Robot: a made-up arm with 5 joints. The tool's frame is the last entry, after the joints. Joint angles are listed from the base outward. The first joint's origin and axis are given. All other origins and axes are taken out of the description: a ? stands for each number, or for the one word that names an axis. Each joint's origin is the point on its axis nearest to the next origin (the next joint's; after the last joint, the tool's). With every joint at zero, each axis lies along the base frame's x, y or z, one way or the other. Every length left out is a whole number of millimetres.
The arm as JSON. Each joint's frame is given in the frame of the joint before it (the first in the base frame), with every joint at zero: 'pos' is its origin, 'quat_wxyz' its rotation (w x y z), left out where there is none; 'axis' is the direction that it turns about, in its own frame. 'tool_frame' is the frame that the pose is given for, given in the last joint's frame.
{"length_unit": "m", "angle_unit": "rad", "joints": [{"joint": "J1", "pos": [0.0, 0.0, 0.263], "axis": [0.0, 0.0, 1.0]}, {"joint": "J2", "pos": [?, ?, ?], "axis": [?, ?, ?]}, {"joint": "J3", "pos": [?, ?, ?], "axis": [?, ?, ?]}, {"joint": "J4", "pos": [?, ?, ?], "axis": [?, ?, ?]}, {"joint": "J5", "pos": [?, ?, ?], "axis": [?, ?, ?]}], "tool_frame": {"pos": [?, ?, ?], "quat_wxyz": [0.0, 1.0, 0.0, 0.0]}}
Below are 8 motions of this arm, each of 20 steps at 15 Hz.
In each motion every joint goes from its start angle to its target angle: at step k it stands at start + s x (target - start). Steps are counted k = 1, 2, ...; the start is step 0. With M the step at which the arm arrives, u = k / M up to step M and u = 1 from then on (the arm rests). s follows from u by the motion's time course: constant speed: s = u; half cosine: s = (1 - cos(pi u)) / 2; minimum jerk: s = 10 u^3 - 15 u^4 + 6 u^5.
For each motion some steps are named. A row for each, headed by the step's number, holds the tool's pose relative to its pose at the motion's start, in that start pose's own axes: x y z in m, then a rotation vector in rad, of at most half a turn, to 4 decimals.
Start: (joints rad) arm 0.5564 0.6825 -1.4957 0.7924 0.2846
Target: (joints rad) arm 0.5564 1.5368 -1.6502 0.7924 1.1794
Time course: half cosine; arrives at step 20
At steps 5, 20:
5: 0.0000 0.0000 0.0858 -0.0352 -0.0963 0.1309
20: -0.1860 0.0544 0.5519 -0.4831 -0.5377 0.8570

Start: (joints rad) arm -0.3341 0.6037 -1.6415 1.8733 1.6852
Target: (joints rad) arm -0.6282 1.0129 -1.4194 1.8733 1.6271
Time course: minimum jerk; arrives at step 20
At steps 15, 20:
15: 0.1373 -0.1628 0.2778 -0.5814 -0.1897 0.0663
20: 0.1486 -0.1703 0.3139 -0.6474 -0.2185 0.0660

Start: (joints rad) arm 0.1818 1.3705 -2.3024 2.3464 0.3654
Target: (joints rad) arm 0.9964 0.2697 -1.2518 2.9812 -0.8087
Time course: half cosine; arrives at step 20
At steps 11, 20:
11: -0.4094 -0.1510 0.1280 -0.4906 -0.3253 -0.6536
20: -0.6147 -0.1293 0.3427 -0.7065 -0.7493 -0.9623

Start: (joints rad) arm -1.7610 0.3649 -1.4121 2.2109 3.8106
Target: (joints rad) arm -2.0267 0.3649 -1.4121 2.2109 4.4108
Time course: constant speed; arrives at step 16
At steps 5, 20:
5: -0.0285 -0.0373 0.0018 -0.0552 0.0528 0.2203
20: -0.0861 -0.1216 0.0183 -0.1409 0.2053 0.7024

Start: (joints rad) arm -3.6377 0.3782 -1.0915 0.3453 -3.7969
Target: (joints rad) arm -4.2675 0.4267 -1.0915 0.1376 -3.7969
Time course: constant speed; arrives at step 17
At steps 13, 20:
13: 0.2388 -0.2058 -0.0146 0.2316 0.0275 0.4383
20: 0.3285 -0.2447 -0.0299 0.3101 0.0443 0.5683

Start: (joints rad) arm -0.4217 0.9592 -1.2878 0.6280 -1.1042
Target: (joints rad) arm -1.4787 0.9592 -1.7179 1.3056 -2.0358
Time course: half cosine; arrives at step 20
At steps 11, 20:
11: -0.4054 0.1131 -0.0356 0.1770 0.1877 0.0344
20: -0.7246 0.0218 -0.0235 0.2155 0.4178 0.0523

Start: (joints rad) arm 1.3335 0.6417 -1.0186 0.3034 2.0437
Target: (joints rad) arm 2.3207 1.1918 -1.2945 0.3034 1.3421
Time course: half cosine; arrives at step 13
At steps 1, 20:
1: -0.0082 0.0037 0.0039 -0.0040 0.0009 -0.0245
20: -0.3166 0.5097 0.2607 -0.2624 0.1009 -1.6853

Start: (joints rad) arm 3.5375 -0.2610 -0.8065 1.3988 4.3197
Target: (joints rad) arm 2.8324 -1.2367 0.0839 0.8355 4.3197
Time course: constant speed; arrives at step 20
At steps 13, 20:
13: 0.0051 -0.2134 0.1339 -0.4039 -0.1072 0.4583
20: 0.0386 -0.2543 0.2433 -0.5758 -0.2331 0.7172

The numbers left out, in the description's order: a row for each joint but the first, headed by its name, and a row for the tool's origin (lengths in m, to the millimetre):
J2: xyz 0.0 0.0 0.0, axis 0.0 1.0 0.0
J3: xyz 0.083 0.0 0.44, axis 0.0 1.0 0.0
J4: xyz 0.089 0.0 -0.392, axis 0.0 1.0 0.0
J5: xyz 0.066 0.0 -0.085, axis 0.0 0.0 -1.0
tool: xyz 0.0 0.0 0.0

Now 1 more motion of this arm.
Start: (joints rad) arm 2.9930 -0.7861 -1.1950 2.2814 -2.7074
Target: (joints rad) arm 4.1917 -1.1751 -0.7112 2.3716 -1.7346
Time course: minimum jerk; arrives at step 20
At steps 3, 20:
3: 0.0037 0.0020 0.0046 0.0107 0.0003 -0.0046
20: 0.0508 -0.0341 0.1867 0.3867 -0.2539 -0.1543

